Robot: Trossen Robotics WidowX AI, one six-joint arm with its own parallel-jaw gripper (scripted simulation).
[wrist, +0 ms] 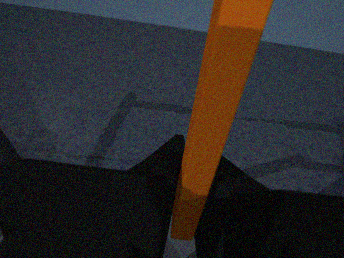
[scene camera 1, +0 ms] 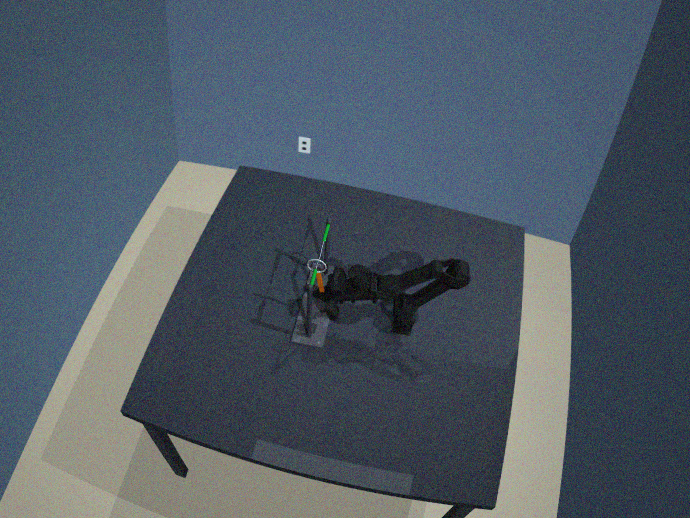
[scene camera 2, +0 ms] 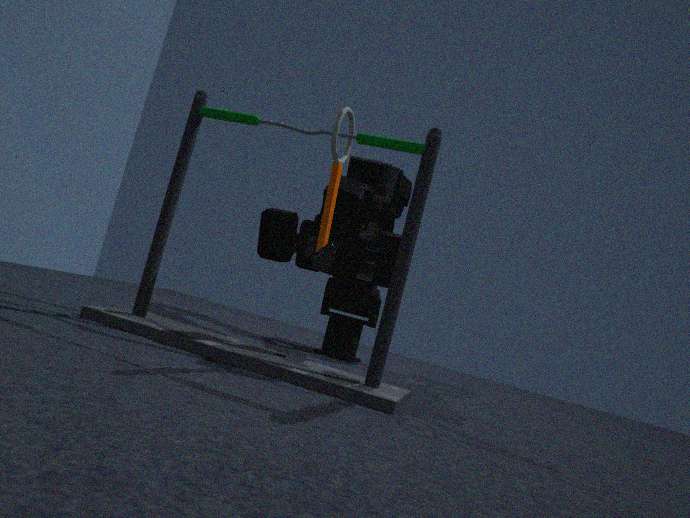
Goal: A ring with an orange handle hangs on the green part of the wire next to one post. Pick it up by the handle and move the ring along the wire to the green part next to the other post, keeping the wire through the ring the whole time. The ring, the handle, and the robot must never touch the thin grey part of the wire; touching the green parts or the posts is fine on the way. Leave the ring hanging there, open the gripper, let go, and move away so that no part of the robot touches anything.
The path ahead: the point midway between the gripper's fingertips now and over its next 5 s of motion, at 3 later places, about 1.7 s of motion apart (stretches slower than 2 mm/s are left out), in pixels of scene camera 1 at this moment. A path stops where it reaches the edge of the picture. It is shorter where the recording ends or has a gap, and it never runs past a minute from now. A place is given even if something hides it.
My gripper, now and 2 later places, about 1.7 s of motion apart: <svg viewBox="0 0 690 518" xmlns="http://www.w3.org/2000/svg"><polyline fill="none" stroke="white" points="311,294 308,304 320,304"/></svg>
